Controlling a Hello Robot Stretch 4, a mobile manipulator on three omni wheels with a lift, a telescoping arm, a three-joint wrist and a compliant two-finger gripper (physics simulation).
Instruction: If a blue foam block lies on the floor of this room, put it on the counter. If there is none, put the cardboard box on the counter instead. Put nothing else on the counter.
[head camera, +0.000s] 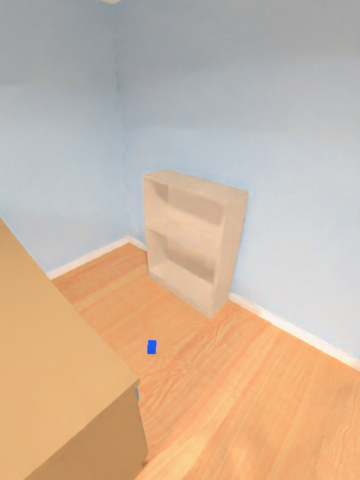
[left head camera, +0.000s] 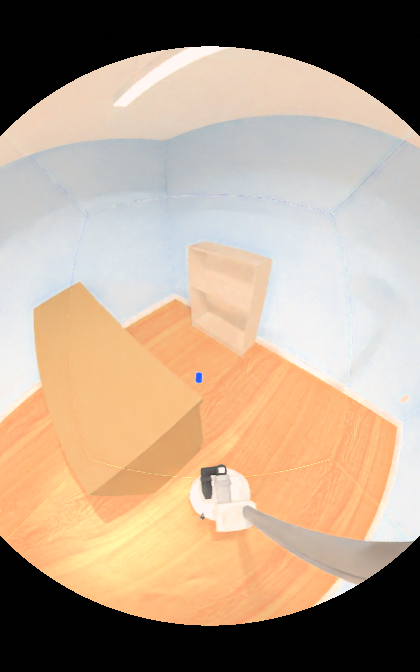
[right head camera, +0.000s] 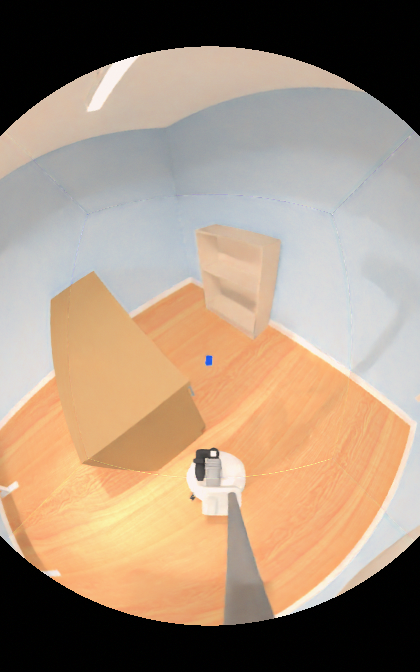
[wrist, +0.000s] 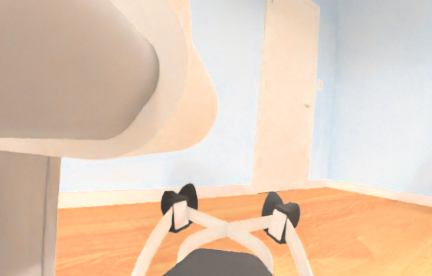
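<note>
A small blue block (head camera: 152, 347) (left head camera: 199, 377) (right head camera: 208, 360) lies on the wooden floor, beyond the near corner of the counter and in front of the bookshelf. The counter (head camera: 60, 360) (left head camera: 115, 390) (right head camera: 115, 370) is a large tan unit with a flat top, at the left in the head views; its visible top bears no object. My gripper (wrist: 229, 203) is open and empty in the wrist view, its dark fingertips wide apart. It is well away from the block, which does not show in the wrist view. No cardboard box shows in these views.
A pale two-compartment bookshelf (head camera: 232, 250) (left head camera: 258, 305) (right head camera: 267, 285) stands against the wall near the corner. A small blue-grey handle (head camera: 137, 394) (right head camera: 191, 390) sticks out from the counter's far side. A closed door (wrist: 285, 100) shows in the wrist view.
</note>
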